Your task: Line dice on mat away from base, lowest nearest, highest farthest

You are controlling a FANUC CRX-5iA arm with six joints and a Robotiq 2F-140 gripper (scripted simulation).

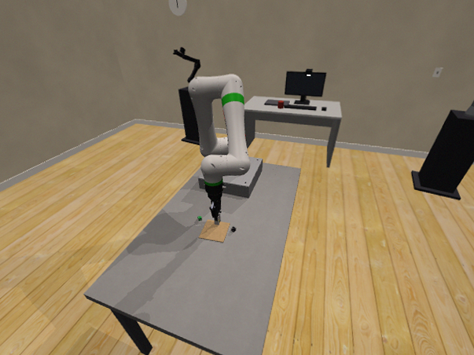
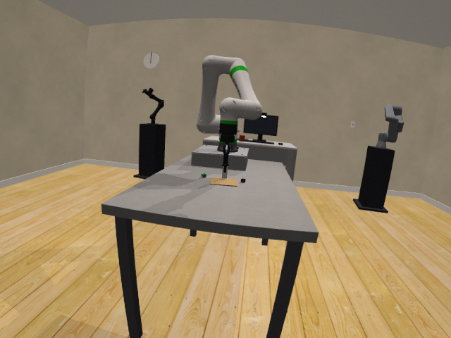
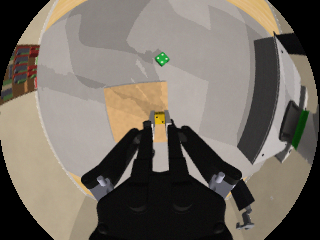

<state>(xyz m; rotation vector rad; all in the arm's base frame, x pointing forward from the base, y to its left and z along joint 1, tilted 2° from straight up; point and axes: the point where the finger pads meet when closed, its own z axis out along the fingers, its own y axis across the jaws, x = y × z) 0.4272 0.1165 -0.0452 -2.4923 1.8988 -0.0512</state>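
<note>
The yellow die lies 2 cm below my hand. The rest, counted from my hand: tan mat: 5 cm ahead, 1 cm to the left, 4 cm below; then green die: 2 cm ahead, 11 cm to the right, 3 cm below; then black die: 11 cm to the left, 3 cm below.
</note>
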